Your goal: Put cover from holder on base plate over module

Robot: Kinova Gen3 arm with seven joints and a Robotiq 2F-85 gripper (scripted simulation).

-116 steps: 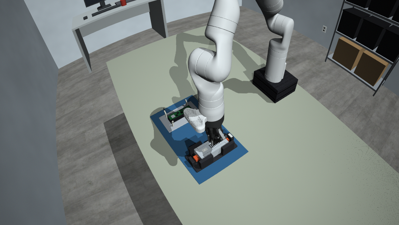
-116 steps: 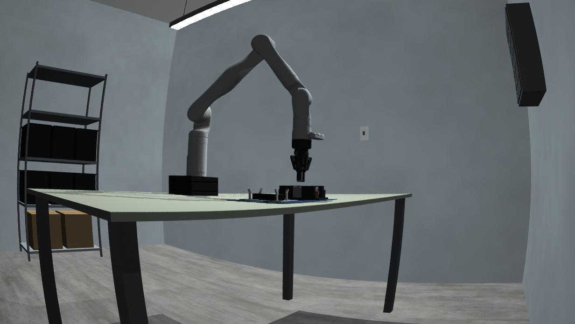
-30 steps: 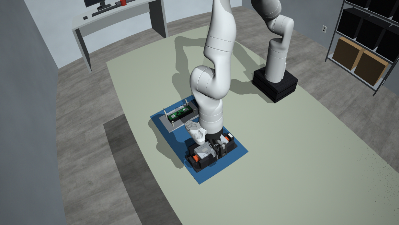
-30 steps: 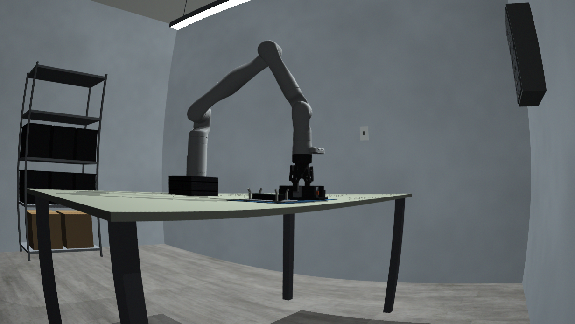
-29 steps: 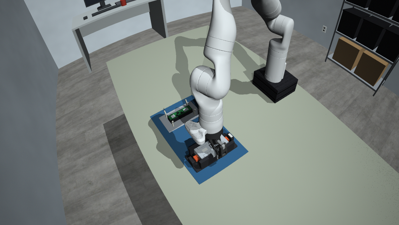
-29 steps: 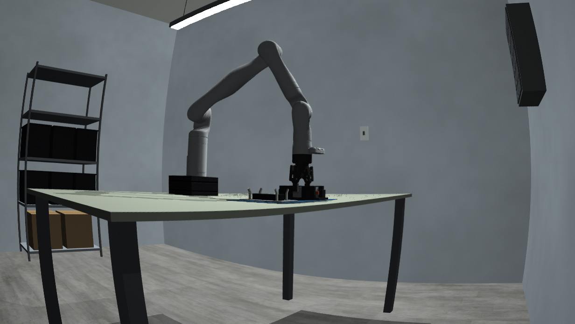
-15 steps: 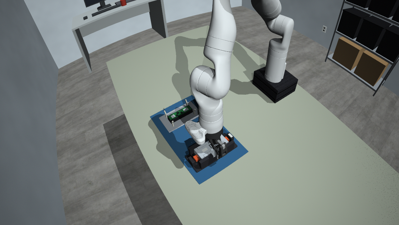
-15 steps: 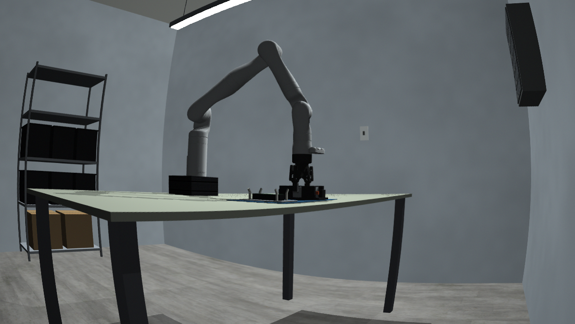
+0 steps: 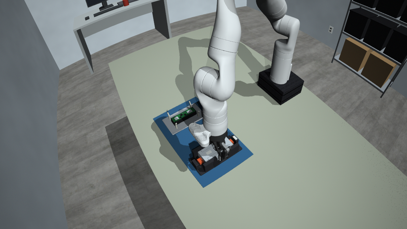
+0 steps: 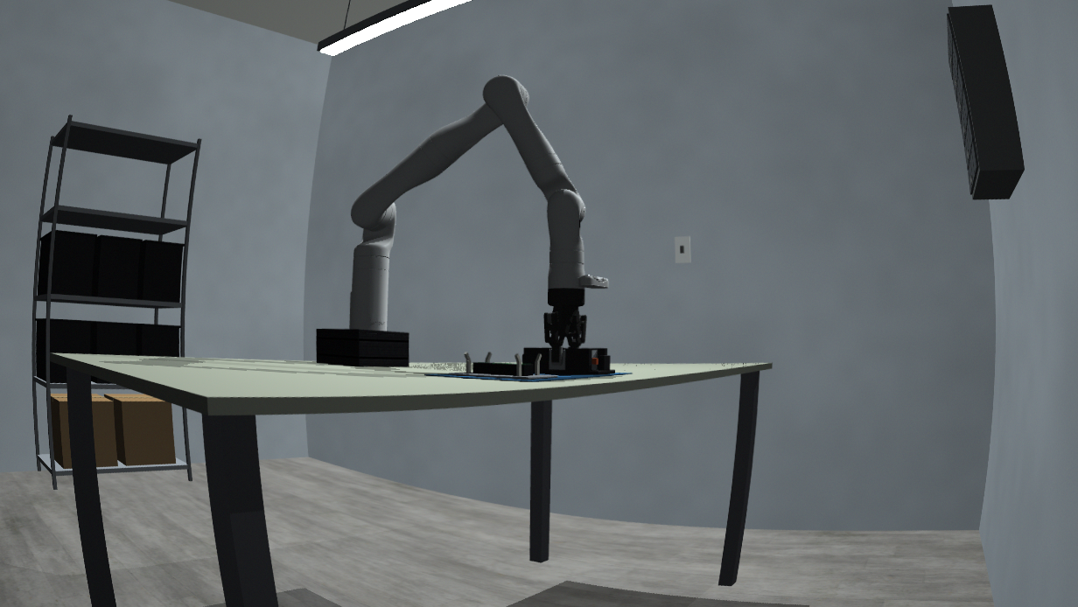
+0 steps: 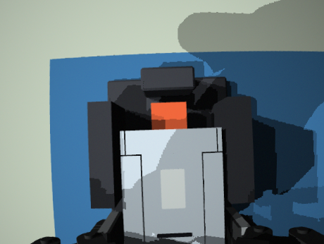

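Now: the cover right at my hand.
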